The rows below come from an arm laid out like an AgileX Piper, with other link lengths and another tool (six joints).
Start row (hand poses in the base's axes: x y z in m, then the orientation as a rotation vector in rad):
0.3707 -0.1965 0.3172 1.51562 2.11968 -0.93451
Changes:
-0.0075 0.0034 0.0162 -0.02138 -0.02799 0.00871
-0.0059 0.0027 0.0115 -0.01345 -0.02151 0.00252
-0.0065 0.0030 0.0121 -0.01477 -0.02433 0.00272
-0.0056 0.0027 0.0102 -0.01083 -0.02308 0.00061
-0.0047 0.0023 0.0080 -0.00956 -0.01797 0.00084
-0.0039 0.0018 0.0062 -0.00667 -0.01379 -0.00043
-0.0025 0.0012 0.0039 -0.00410 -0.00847 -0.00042
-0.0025 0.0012 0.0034 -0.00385 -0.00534 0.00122
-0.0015 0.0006 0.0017 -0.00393 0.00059 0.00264
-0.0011 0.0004 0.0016 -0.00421 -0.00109 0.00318
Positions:
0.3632 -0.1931 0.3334 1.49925 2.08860 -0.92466
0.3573 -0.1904 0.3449 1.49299 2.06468 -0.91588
0.3508 -0.1874 0.3570 1.48616 2.03794 -0.90560
0.3452 -0.1847 0.3672 1.48347 2.01386 -0.89381
0.3405 -0.1824 0.3752 1.48025 1.99452 -0.88549
0.3366 -0.1806 0.3814 1.47929 1.97956 -0.87897
0.3341 -0.1794 0.3853 1.47884 1.97029 -0.87504
0.3316 -0.1782 0.3887 1.47619 1.96440 -0.87302
0.3301 -0.1776 0.3904 1.47097 1.96355 -0.87580
0.3290 -0.1772 0.3920 1.46527 1.96159 -0.87707

